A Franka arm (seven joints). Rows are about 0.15 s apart.
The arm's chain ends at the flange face. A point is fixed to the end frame.
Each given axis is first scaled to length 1.
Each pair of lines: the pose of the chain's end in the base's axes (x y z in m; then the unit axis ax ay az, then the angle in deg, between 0 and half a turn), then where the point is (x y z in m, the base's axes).
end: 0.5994 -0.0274 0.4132 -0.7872 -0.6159 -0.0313 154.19
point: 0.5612 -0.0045 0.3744
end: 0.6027 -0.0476 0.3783 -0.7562 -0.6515 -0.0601 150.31
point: 0.5633 -0.0240 0.3411
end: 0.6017 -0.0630 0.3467 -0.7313 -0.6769 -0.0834 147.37
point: 0.5615 -0.0389 0.3107
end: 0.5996 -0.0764 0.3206 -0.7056 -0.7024 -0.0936 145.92
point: 0.5584 -0.0534 0.2850
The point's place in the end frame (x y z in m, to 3 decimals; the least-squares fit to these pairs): -0.002 -0.028 0.052
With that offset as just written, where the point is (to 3 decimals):
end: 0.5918 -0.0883 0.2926 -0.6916 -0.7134 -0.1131 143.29
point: 0.550 -0.064 0.258
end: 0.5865 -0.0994 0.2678 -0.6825 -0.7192 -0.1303 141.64
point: 0.545 -0.074 0.235
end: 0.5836 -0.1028 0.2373 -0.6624 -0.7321 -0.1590 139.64
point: 0.542 -0.076 0.205
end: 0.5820 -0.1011 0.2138 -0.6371 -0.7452 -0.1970 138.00
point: 0.541 -0.073 0.182
